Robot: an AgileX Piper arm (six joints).
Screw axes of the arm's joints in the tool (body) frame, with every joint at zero. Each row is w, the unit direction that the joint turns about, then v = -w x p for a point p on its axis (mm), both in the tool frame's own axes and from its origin. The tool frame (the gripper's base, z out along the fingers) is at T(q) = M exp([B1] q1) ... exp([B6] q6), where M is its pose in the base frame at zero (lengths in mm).
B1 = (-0.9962, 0, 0.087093, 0, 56.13, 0)
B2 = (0, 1, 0, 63.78, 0, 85.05)
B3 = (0, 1, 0, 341.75, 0, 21.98)
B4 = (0, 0, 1, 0, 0, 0)
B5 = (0, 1, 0, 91, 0, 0)
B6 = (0, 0, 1, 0, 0, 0)
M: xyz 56.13 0 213.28 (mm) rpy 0 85.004 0 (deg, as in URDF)
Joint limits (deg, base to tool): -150..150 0..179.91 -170..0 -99.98..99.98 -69.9..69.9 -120..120
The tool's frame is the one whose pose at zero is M.
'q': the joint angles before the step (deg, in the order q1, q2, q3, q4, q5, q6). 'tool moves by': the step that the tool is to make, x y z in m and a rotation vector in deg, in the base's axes. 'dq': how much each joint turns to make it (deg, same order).
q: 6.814 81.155 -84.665 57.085 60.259 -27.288
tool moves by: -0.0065 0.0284 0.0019 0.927 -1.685 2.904
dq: 6.217 0.114 0.006 0.005 -3.882 0.237
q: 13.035 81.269 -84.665 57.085 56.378 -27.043
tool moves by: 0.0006 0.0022 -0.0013 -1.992 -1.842 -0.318
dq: 0.888 -0.010 0.020 -2.083 -1.450 -0.770
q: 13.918 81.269 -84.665 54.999 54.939 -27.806
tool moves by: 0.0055 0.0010 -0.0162 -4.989 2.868 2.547
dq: 0.000 1.855 -0.003 -3.702 3.730 -0.156
